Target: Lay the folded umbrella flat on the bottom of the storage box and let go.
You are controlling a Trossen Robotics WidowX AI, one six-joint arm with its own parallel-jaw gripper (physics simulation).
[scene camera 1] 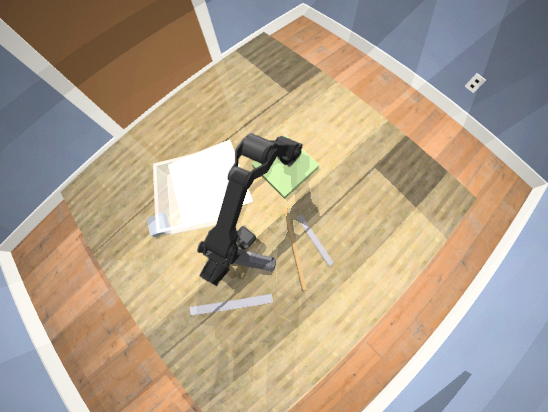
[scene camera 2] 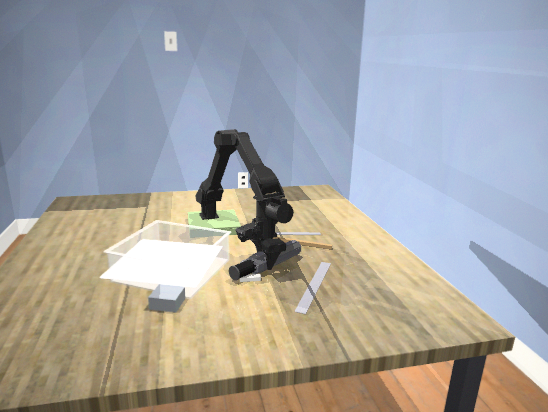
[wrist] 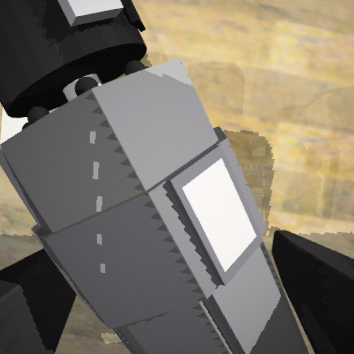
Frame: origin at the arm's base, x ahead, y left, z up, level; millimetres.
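Seen in the pictures: gripper, fingertip midpoint: (scene camera 2: 265,265) (wrist: 179,243); arm's base, origin of the base link: (scene camera 1: 288,156) (scene camera 2: 209,216).
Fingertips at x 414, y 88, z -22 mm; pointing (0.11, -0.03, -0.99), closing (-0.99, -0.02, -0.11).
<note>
Offsets run from my fingertips to a thing's middle.
The folded umbrella @[dy +9, dx -8, dz +18 mm] (scene camera 1: 264,262) (scene camera 2: 293,250) (wrist: 135,210) is grey with a black handle end and lies across the gripper, roughly level. My gripper (scene camera 2: 272,257) (wrist: 179,243) is shut on the umbrella's grey body, one black finger on each side in the wrist view. In scene camera 1 the arm hides the fingertips and the handle. The umbrella is at or very near table height; whether it touches the table I cannot tell. The clear storage box @[dy -268, dx -71, dz +38 mm] (scene camera 1: 156,192) (scene camera 2: 192,226) with a bright white surface stands beside the arm, apart from the umbrella.
A small grey box (scene camera 1: 158,225) (scene camera 2: 166,300) stands by the storage box's corner. A green block (scene camera 1: 285,186) (scene camera 2: 227,218) lies under the arm's base. Two pale strips @[dy +102, dx +139, dz -10 mm] (scene camera 1: 231,304) (scene camera 2: 313,287) @[dy +183, dx -230, dz -10 mm] (scene camera 1: 317,242) and a thin wooden stick @[dy +145, dx -161, dz -5 mm] (scene camera 1: 296,255) (scene camera 2: 317,245) lie on the table.
</note>
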